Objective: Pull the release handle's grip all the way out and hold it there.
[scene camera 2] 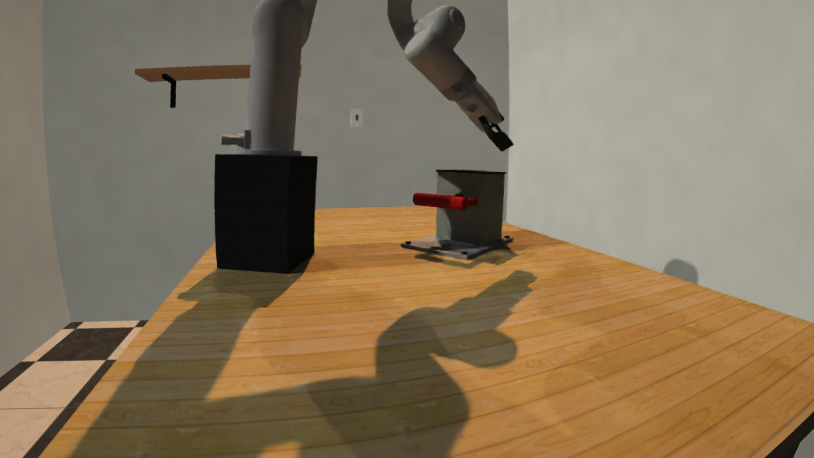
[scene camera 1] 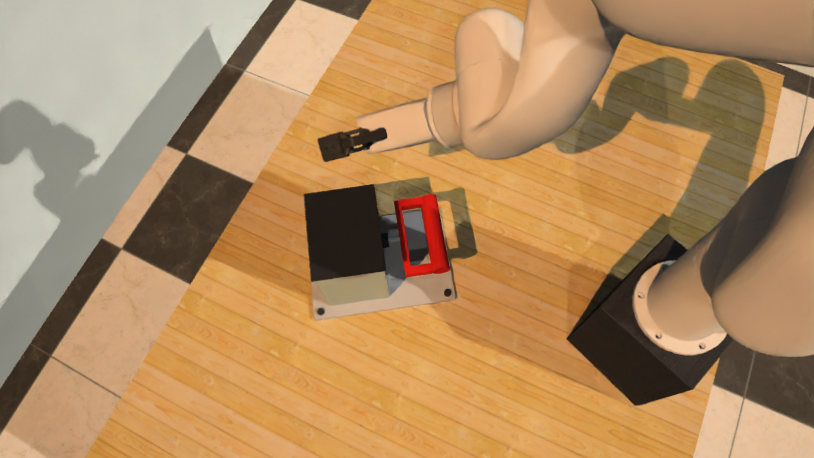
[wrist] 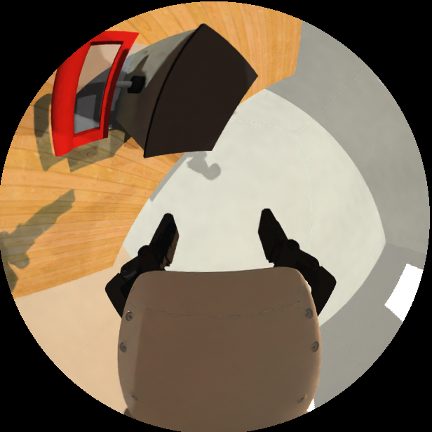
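The release handle's grip is a red rectangular loop [scene camera 1: 438, 233] [scene camera 2: 435, 199] [wrist: 65, 95]. It stands out sideways from a grey housing with a dark top [scene camera 1: 344, 233] [scene camera 2: 471, 210] [wrist: 195, 95], joined by a short rod that shows in the wrist view [wrist: 121, 84]. The housing is on a pale base plate [scene camera 1: 352, 307] [scene camera 2: 424, 246]. My gripper [scene camera 1: 333, 148] [scene camera 2: 503, 143] [wrist: 217, 222] is open and empty. It hangs above and beside the housing, tilted down toward the wall side, apart from the red grip.
The arm's black pedestal [scene camera 1: 614, 353] [scene camera 2: 256, 210] stands on the wooden table [scene camera 1: 273, 387] [scene camera 2: 569, 353], on the side that the grip faces. A pale wall [scene camera 2: 654, 113] [wrist: 240, 185] rises beyond the housing. A wooden shelf [scene camera 2: 193, 72] is on the back wall.
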